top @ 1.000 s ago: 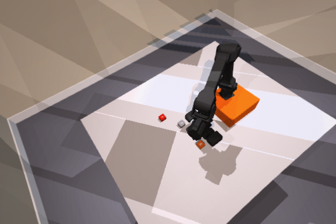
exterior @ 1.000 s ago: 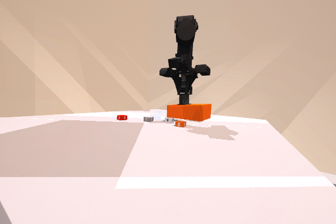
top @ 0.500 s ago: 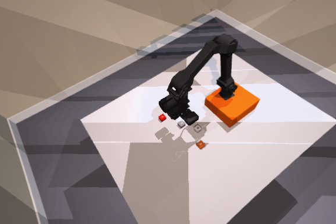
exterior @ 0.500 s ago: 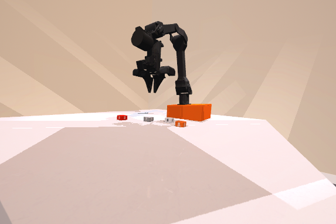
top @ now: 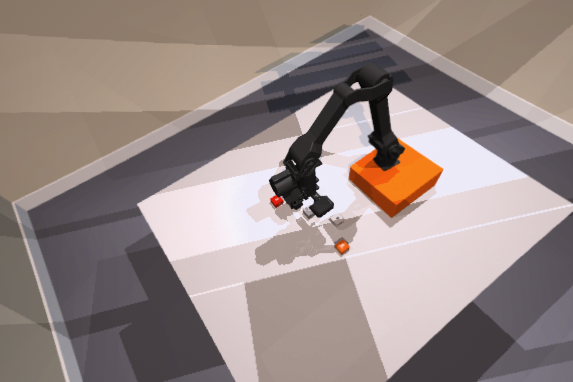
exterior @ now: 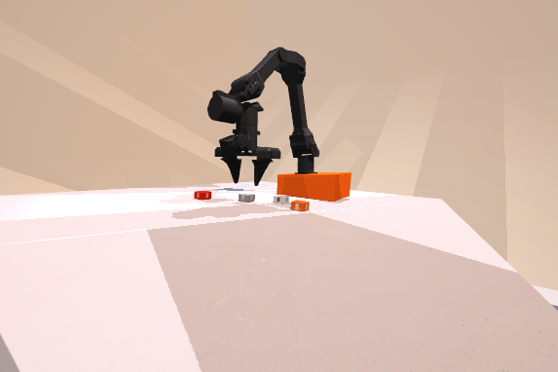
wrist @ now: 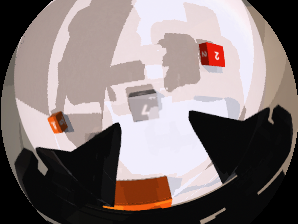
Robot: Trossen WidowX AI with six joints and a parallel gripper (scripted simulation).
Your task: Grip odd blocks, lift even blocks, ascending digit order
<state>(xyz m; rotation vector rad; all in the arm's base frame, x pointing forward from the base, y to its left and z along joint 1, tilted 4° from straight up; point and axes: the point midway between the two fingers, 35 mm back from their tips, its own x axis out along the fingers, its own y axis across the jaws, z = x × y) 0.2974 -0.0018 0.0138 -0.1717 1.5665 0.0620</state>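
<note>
The grey block lies 30 mm below my gripper tip and 10 mm to the left of it. From my gripper tip the other things lie so: red block 80 mm to the right, 80 mm ahead, 30 mm below; then orange block 170 mm to the left, 30 mm below, 20 mm behind; then white block 80 mm to the left, 60 mm behind, 30 mm below.
</note>
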